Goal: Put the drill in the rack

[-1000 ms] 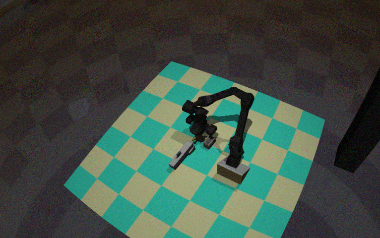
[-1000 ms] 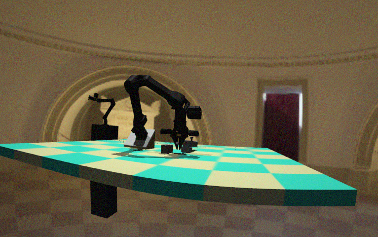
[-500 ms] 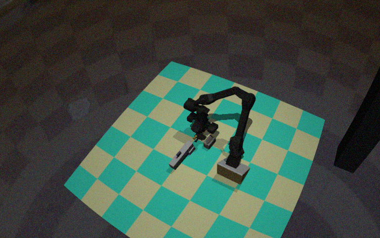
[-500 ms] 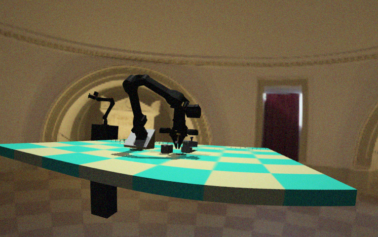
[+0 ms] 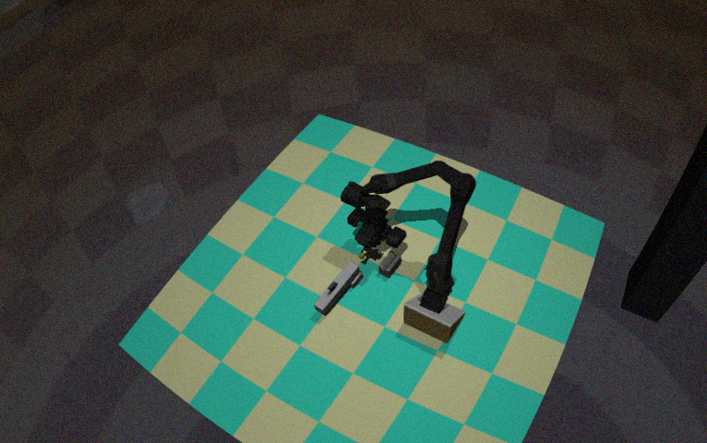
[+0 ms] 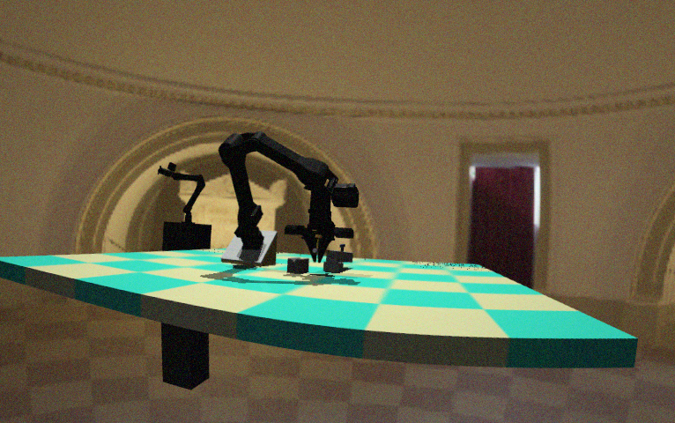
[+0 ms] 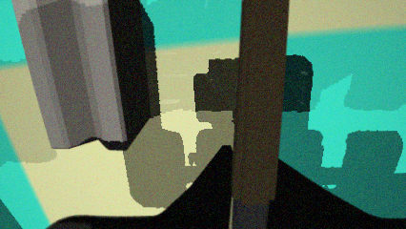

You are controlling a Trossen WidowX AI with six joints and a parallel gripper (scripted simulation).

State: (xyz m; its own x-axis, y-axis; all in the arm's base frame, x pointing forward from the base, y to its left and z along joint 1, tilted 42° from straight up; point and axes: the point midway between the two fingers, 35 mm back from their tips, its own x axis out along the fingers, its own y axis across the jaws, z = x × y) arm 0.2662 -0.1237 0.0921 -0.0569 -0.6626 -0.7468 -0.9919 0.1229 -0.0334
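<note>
Right now the rack is 70 mm behind my gripper tip, 50 mm to the left of it and 20 mm below it. From my gripper tip the other things lie so: dark key 230 mm to the left, 30 mm ahead, 20 mm above; then drill 40 mm to the left, 30 mm above.
</note>
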